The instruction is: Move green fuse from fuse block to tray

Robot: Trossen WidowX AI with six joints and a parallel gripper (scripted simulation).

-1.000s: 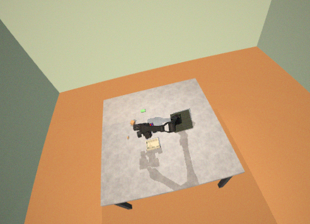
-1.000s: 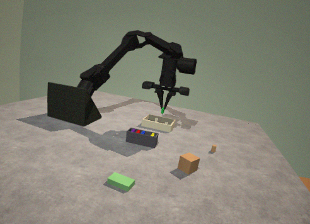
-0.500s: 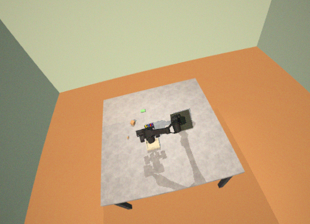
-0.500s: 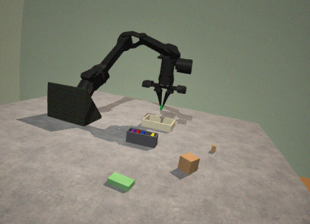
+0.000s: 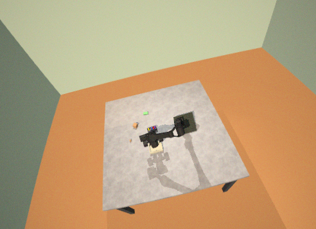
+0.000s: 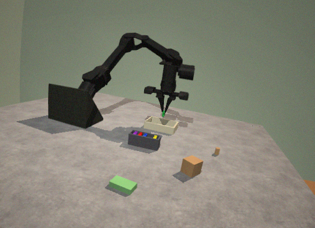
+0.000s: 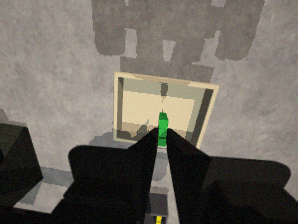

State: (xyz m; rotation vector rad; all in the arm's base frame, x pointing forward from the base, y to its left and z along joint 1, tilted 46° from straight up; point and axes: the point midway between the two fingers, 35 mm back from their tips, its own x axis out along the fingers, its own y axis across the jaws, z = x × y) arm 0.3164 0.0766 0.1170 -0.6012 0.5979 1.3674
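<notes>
The green fuse is 1 cm below my gripper tip. From my gripper tip the other things lie so: beige tray: 7 cm below.
</notes>
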